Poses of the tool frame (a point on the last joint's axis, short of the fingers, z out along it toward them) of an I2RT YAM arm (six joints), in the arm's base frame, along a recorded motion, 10 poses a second.
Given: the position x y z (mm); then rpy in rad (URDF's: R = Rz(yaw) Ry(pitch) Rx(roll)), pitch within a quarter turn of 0, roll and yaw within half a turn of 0.
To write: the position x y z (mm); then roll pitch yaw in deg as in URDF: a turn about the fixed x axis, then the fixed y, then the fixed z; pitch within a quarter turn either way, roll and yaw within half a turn. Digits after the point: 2 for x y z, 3 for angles.
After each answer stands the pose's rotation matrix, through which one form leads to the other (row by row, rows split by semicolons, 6 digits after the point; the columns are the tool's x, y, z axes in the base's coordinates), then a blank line. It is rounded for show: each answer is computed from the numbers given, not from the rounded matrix.
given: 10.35 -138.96 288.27 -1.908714 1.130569 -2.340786
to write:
10.35 -138.96 288.27 -109.361 64.777 -134.117
-0.296651 0.356134 0.886096; -0.305937 0.843521 -0.441446; -0.904655 -0.402045 -0.141277

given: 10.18 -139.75 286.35 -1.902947 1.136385 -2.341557
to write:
10.18 -139.75 286.35 -109.031 65.110 -134.161
-0.293217 0.363509 0.884243; -0.301929 0.842353 -0.446409; -0.907118 -0.397873 -0.137238

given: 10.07 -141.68 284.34 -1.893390 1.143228 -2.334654
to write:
10.07 -141.68 284.34 -108.483 65.502 -133.766
-0.286825 0.368025 0.884471; -0.299456 0.842554 -0.447693; -0.909977 -0.393270 -0.131458

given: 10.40 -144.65 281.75 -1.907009 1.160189 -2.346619
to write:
10.40 -144.65 281.75 -109.264 66.474 -134.451
-0.279538 0.370635 0.885713; -0.284943 0.848904 -0.445162; -0.916879 -0.376817 -0.131691

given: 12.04 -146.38 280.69 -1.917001 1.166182 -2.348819
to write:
12.04 -146.38 280.69 -109.836 66.817 -134.577
-0.276302 0.365212 0.888975; -0.280408 0.854104 -0.438039; -0.919254 -0.370307 -0.133582

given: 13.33 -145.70 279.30 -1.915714 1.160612 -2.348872
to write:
13.33 -145.70 279.30 -109.762 66.498 -134.580
-0.279907 0.364943 0.887958; -0.284036 0.852040 -0.439717; -0.917047 -0.375292 -0.134835

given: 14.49 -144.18 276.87 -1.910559 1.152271 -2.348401
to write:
14.49 -144.18 276.87 -109.467 66.020 -134.553
-0.285129 0.366894 0.885488; -0.289609 0.847680 -0.444483; -0.913689 -0.383180 -0.135443

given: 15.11 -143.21 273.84 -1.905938 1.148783 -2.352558
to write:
15.11 -143.21 273.84 -109.202 65.820 -134.792
-0.288574 0.373547 0.881582; -0.290681 0.843114 -0.452398; -0.912266 -0.386809 -0.134718

